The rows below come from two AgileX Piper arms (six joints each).
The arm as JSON. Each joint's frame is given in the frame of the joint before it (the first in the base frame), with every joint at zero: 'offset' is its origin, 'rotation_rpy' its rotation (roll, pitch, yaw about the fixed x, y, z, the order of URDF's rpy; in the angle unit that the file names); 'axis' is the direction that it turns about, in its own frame. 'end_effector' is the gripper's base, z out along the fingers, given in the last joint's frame.
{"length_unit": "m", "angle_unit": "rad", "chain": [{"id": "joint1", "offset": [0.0, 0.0, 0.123], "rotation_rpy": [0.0, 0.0, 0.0], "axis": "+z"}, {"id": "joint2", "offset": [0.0, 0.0, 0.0], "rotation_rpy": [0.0, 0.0, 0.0], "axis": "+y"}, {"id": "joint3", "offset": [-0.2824, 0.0, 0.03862], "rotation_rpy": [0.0, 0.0, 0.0], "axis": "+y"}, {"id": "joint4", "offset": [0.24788, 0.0, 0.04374], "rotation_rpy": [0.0, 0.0, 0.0], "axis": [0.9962, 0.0, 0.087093]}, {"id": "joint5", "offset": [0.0, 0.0, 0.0], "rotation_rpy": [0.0, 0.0, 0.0], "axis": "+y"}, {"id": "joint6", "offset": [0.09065, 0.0, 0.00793], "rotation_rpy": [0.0, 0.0, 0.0], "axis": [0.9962, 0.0, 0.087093]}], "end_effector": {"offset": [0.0, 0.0, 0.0], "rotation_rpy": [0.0, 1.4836, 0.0]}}
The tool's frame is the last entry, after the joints.
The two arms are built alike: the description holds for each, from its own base.
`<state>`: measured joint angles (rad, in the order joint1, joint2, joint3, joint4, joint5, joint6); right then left.
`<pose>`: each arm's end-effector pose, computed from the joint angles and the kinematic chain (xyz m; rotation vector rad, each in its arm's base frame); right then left.
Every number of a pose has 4 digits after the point. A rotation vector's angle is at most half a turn.
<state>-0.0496 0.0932 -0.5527 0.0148 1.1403 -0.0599 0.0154 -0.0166 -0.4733 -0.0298 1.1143 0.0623</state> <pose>0.0007 0.0012 0.2860 -0.0122 2.1646 -0.0449 -0.0067 -0.0025 0.2656 0.0516 2.1070 0.0105</pose>
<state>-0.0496 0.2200 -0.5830 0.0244 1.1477 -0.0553 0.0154 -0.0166 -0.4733 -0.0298 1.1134 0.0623</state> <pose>0.0188 0.0011 0.2928 -0.0069 2.2681 -0.0250 -0.0066 -0.0025 0.2657 0.0516 2.1061 0.0105</pose>
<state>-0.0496 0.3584 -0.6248 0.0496 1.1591 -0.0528 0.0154 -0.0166 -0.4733 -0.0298 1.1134 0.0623</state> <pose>0.0399 0.0022 0.3002 -0.0020 2.3748 0.0145 -0.0066 -0.0025 0.2657 0.0516 2.1061 0.0105</pose>
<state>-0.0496 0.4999 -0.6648 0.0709 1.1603 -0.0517 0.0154 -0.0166 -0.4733 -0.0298 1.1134 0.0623</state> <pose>0.0642 0.0027 0.3046 0.0047 2.4760 0.0493 -0.0066 -0.0025 0.2657 0.0516 2.1061 0.0105</pose>
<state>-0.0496 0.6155 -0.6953 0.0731 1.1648 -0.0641 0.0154 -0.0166 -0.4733 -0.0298 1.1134 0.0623</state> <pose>0.0848 0.0019 0.3047 -0.0069 2.5651 0.0540 -0.0066 -0.0025 0.2657 0.0516 2.1061 0.0105</pose>
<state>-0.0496 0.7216 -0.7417 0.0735 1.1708 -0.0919 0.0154 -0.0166 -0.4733 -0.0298 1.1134 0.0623</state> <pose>0.1048 0.0010 0.3079 -0.0411 2.6298 0.0504 -0.0066 -0.0025 0.2657 0.0516 2.1061 0.0105</pose>
